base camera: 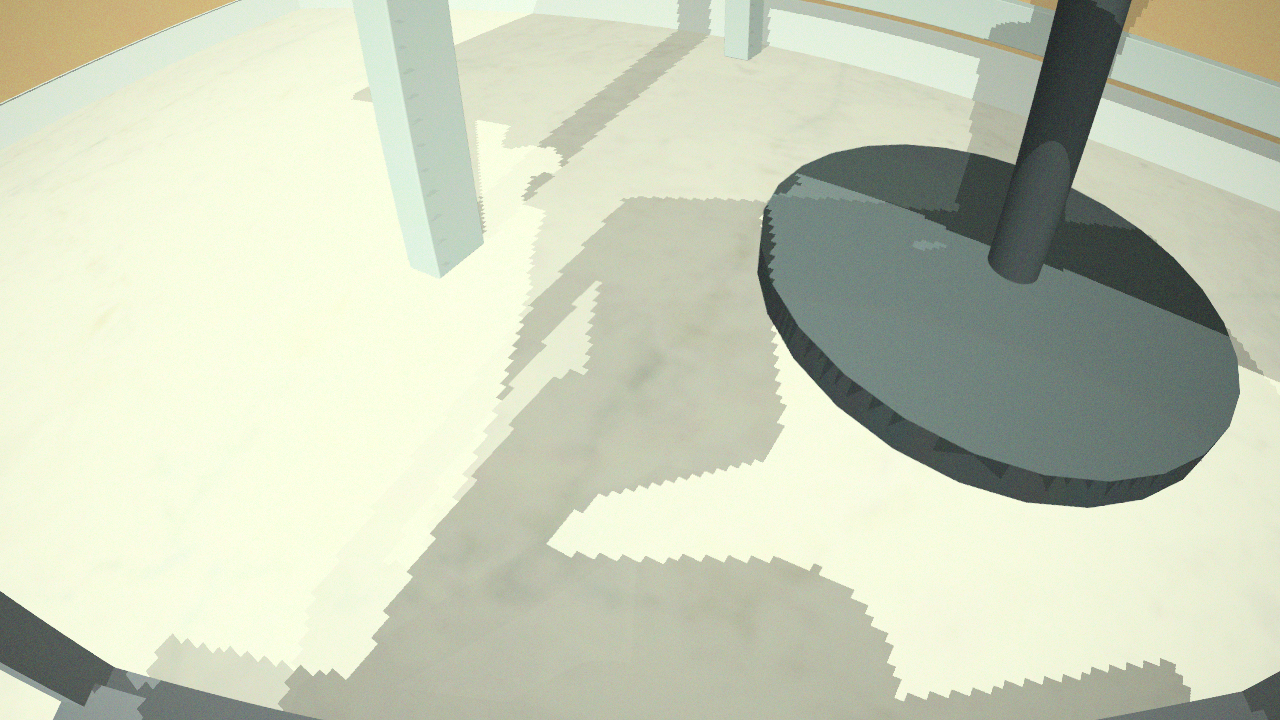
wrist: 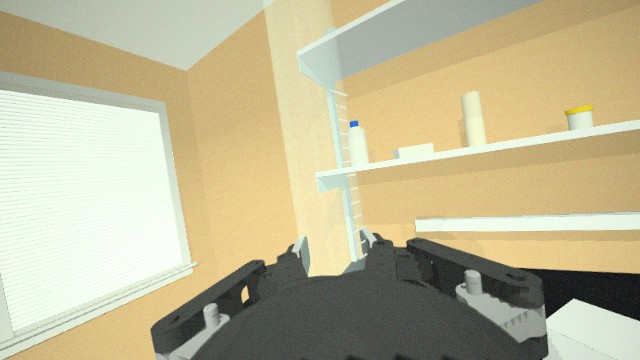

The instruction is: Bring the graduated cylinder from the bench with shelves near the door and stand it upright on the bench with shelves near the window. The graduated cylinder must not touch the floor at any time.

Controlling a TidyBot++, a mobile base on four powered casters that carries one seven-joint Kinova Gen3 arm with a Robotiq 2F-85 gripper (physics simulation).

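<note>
My gripper is shut on the graduated cylinder, a clear tube with white graduation lines that rises from between the fingertips in the wrist view and leaves the frame at the top. Its lower end is hidden behind the gripper body. Beyond it are wall shelves above a black bench top at the lower right. A window with blinds is in the wall at the left. The gripper and cylinder do not show in the base camera view.
A round dark base with a dark post stands on the floor at the right. A pale leg stands left of it, another farther back. A blue-capped bottle, white cylinder and yellow-lidded jar stand on the shelf.
</note>
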